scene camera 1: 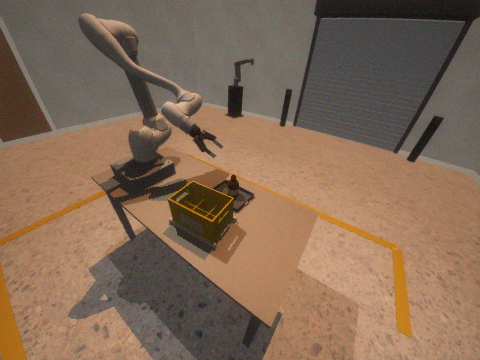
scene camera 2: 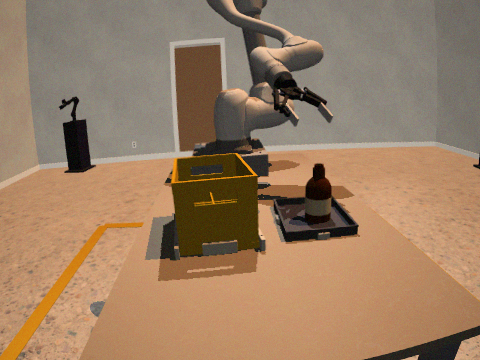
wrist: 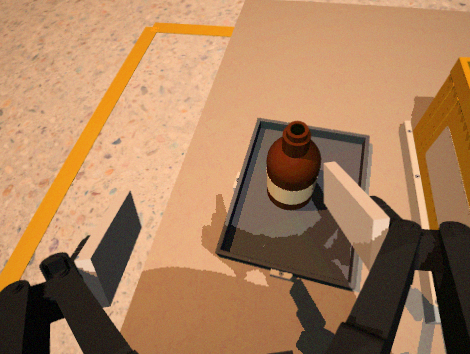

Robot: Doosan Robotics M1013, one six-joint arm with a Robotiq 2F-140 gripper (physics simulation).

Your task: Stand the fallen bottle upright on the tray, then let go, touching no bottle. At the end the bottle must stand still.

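Seen in the pictures: gripper, fingertip midpoint: (scene camera 1: pixel 219 151) (scene camera 2: pixel 314 120) (wrist: pixel 229 196); arm's base at its link origin: (scene camera 1: pixel 147 162) (scene camera 2: pixel 234 149).
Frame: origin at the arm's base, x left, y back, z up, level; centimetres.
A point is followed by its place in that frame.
A brown bottle (scene camera 1: pixel 233 186) {x 30.1, y -62.2, z 0.4 cm} (scene camera 2: pixel 318 192) {x 32.1, y -63.2, z -0.5 cm} (wrist: pixel 293 167) {x 31.7, y -57.0, z 1.9 cm} with a cream label stands upright on the dark tray (scene camera 1: pixel 245 206) {x 31.6, y -72.4, z -9.4 cm} (scene camera 2: pixel 320 233) {x 32.1, y -72.1, z -8.2 cm} (wrist: pixel 285 275) {x 28.1, y -46.3, z -8.2 cm}. Its base rests inside the tray's rim. My gripper (scene camera 1: pixel 218 150) {x 32.7, y -44.5, z 16.5 cm} (scene camera 2: pixel 312 117) {x 32.7, y -44.5, z 16.5 cm} (wrist: pixel 229 196) {x 32.7, y -44.5, z 16.5 cm} is open, with nothing between its fingers. It hangs in the air above and behind the tray, on the arm's side, well apart from the bottle. In the wrist view the right fingertip overlaps the tray in the picture, beside the bottle.
A yellow crate (scene camera 1: pixel 200 220) {x -2.4, y -75.5, z 4.4 cm} (scene camera 2: pixel 217 220) {x 8.5, y -79.2, z -1.7 cm} (wrist: pixel 445 135) {x 15.1, y -69.6, z 1.1 cm} with inner dividers stands beside the tray on the table (scene camera 1: pixel 280 240) {x 27.2, y -102.6, z -9.7 cm} (scene camera 2: pixel 300 300) {x 26.6, y -97.8, z -9.7 cm} (wrist: pixel 320 60) {x 37.2, y -91.1, z -9.7 cm}, held by light brackets at its foot. The arm's base stands at the table's far end.
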